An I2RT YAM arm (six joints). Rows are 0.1 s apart.
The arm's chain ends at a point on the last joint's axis. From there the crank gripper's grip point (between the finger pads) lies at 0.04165 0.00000 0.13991 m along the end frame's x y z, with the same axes.
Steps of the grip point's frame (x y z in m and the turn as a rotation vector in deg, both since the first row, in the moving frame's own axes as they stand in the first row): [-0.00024, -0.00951, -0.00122, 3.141, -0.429, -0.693]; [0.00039, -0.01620, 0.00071, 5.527, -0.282, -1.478]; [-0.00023, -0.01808, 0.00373, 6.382, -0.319, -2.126]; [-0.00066, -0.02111, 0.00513, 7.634, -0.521, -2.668]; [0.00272, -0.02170, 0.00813, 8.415, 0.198, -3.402]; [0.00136, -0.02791, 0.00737, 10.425, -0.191, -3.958]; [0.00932, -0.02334, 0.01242, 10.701, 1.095, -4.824]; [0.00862, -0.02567, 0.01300, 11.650, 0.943, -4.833]
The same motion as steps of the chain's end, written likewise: [0.00086, -0.00134, -0.00130, 3.141, -0.429, -0.693]; [0.00127, -0.00165, 0.00121, 5.527, -0.282, -1.478]; [0.00087, -0.00099, 0.00445, 6.382, -0.319, -2.126]; [0.00109, -0.00060, 0.00613, 7.634, -0.521, -2.668]; [0.00292, 0.00123, 0.00996, 8.415, 0.198, -3.402]; [0.00280, 0.00024, 0.00980, 10.425, -0.191, -3.958]; [0.00792, 0.00613, 0.01599, 10.701, 1.095, -4.824]; [0.00768, 0.00606, 0.01693, 11.650, 0.943, -4.833]
